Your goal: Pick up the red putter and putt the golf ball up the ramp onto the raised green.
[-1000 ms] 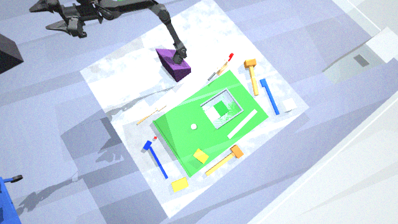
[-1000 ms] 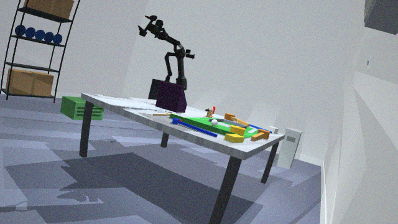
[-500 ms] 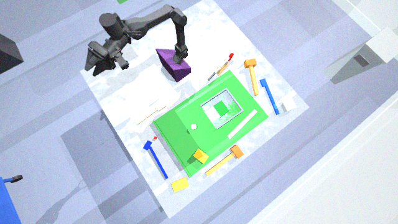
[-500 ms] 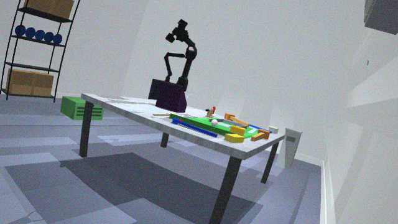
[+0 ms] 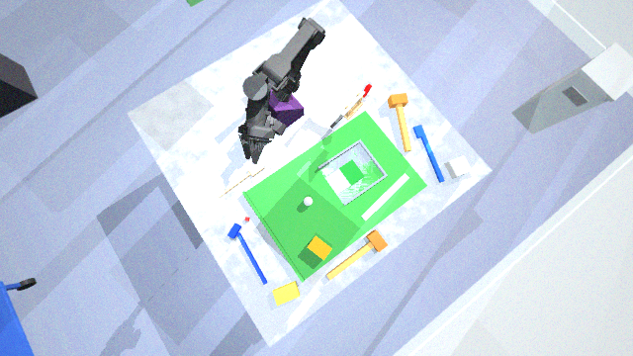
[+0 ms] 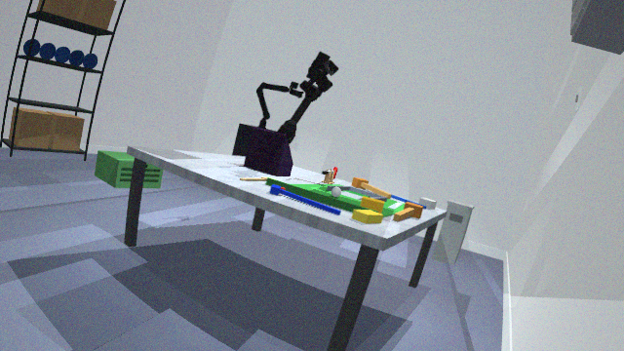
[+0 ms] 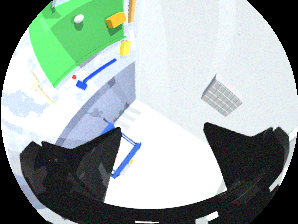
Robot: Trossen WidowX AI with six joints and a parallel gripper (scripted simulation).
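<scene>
Now: the putter 53 cm to the left of my gripper tip, 41 cm below it and 14 cm behind it. The rest, counted from my gripper tip: green mat (46 cm below, 24 cm to the left, 16 cm ahead); then white golf ball (44 cm below, 13 cm ahead, 10 cm to the left); then white bar (46 cm below, 41 cm to the left, 32 cm ahead).
</scene>
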